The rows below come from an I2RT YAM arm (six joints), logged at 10 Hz.
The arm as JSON. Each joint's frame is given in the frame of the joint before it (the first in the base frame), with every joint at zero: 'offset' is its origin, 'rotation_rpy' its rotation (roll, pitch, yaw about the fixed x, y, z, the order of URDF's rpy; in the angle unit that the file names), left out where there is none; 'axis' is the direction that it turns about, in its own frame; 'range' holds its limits. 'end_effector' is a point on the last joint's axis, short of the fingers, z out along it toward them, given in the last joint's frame.
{
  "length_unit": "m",
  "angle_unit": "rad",
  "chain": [
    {
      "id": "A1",
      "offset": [
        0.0,
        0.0,
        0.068
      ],
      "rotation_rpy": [
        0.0,
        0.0,
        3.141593
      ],
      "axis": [
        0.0,
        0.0,
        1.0
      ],
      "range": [
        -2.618,
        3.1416
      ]
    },
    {
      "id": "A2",
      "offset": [
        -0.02,
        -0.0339,
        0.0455
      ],
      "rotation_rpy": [
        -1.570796,
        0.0,
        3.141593
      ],
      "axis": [
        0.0,
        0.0,
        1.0
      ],
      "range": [
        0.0,
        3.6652
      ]
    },
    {
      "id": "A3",
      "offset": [
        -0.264,
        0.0,
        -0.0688
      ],
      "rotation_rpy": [
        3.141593,
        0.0,
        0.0
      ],
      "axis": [
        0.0,
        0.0,
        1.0
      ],
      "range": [
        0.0,
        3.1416
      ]
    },
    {
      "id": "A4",
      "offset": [
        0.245,
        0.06,
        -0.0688
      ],
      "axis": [
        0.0,
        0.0,
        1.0
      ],
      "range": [
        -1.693,
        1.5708
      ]
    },
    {
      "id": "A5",
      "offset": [
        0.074,
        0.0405,
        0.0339
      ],
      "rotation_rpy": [
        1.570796,
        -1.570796,
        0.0
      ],
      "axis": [
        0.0,
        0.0,
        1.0
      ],
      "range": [
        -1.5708,
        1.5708
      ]
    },
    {
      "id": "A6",
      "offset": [
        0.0,
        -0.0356,
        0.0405
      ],
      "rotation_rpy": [
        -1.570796,
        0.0,
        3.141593
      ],
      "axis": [
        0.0,
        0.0,
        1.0
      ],
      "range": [
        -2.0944,
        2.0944
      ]
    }
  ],
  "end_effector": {
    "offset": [
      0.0,
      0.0,
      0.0
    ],
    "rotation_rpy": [
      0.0,
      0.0,
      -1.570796
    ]
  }
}
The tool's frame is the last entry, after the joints.
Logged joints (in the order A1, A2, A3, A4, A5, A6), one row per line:
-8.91 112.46 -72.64 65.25 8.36 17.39
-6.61 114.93 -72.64 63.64 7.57 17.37
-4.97 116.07 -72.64 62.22 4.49 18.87
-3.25 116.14 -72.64 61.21 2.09 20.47
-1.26 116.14 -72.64 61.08 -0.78 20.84
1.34 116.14 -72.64 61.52 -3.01 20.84
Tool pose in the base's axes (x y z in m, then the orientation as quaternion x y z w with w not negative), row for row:
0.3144 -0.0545 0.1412 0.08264 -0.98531 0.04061 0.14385
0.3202 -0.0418 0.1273 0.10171 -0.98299 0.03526 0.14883
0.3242 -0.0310 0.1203 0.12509 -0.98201 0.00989 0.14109
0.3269 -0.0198 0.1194 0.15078 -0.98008 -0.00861 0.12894
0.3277 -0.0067 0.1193 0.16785 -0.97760 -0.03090 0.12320
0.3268 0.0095 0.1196 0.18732 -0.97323 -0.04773 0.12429
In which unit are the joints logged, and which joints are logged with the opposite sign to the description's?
The joints are logged in degrees. Opposite sign: A3, A4, A6.
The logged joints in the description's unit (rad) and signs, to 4 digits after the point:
-0.1555 1.9628 1.2678 -1.1388 0.1459 -0.3035
-0.1154 2.0059 1.2678 -1.1107 0.1321 -0.3032
-0.0867 2.0258 1.2678 -1.0859 0.0784 -0.3293
-0.0567 2.0270 1.2678 -1.0683 0.0365 -0.3573
-0.0220 2.0270 1.2678 -1.0660 -0.0136 -0.3637
0.0234 2.0270 1.2678 -1.0737 -0.0525 -0.3637

